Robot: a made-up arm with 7 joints. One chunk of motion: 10 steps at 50 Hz.
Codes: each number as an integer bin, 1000 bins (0 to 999) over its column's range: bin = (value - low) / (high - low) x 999, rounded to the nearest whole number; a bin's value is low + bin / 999 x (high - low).
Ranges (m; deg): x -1.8..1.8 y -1.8..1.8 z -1.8..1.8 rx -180..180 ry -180..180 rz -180..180
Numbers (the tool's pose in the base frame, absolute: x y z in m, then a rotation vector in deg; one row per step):
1: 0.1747 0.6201 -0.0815 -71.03 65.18 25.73
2: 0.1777 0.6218 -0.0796 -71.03 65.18 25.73
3: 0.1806 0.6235 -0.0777 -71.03 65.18 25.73
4: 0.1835 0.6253 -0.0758 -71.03 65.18 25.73
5: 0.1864 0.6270 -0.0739 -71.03 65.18 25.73
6: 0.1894 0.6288 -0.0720 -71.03 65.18 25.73
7: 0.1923 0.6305 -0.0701 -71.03 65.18 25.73
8: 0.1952 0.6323 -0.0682 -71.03 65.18 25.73
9: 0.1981 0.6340 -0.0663 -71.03 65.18 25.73
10: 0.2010 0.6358 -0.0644 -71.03 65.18 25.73
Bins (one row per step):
1: 548 672 477 302 680 571
2: 549 672 477 302 680 571
3: 550 673 478 302 680 571
4: 550 673 478 302 680 571
5: 551 673 479 302 680 571
6: 552 674 480 302 680 571
7: 553 674 480 302 680 571
8: 554 675 481 302 680 571
9: 554 675 481 302 680 571
10: 555 676 482 302 680 571

